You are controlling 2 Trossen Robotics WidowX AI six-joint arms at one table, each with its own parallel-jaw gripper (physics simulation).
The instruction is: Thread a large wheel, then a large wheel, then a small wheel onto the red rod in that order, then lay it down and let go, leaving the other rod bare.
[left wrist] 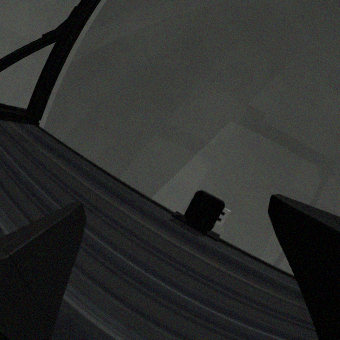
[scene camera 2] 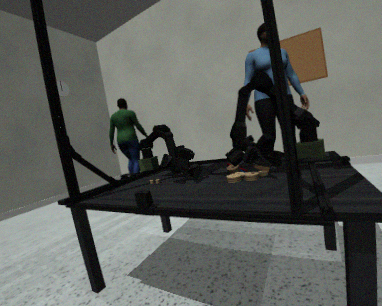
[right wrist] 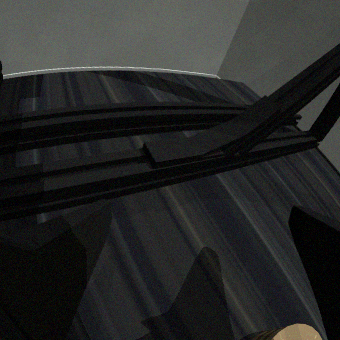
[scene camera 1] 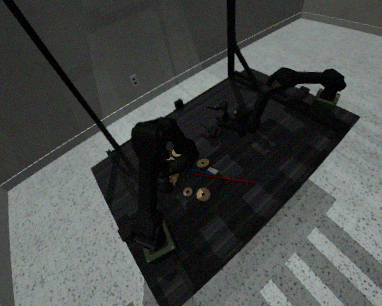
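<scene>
The red rod lies flat on the dark table, bare. The shorter blue rod lies beside its left end. Two large tan wheels and a small wheel lie flat around the rods' left ends. Another wheel is half hidden by the right arm. In scene camera 2 the wheels lie in front of the right gripper. My right gripper is open, low over the wheels, with one wheel at its wrist view's bottom edge. My left gripper is open and empty, low over bare table behind the rods.
A small black box sits on the table's edge. Two small tan pieces lie near the left arm's side. Black frame posts rise from the table. Two people stand behind it.
</scene>
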